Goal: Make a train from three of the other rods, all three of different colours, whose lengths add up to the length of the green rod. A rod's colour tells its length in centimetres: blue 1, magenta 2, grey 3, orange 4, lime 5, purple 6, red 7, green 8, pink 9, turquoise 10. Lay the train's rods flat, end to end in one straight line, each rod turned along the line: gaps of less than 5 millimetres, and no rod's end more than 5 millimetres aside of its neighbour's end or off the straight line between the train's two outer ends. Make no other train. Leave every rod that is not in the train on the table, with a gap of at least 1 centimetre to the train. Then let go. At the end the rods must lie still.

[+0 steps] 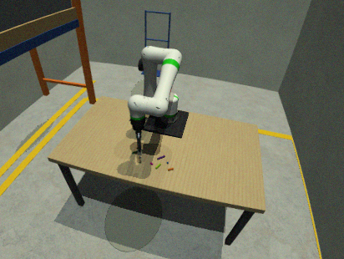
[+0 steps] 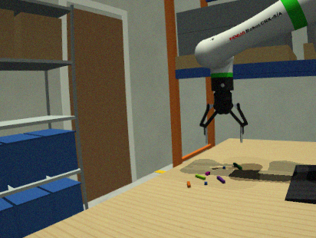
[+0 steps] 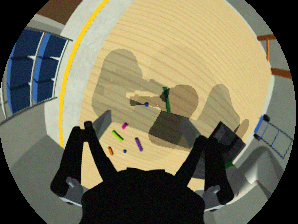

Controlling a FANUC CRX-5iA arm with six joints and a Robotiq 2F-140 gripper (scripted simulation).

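My gripper is now 120 mm above the magenta rod, 100 mm to the right of it and 30 mm short of it. Round my hand: green rod 120 mm below, 50 mm behind, 40 mm to the right; lime rod 150 mm to the left, 120 mm below, 40 mm ahead; purple rod 150 mm to the left, 120 mm below, 50 mm behind.
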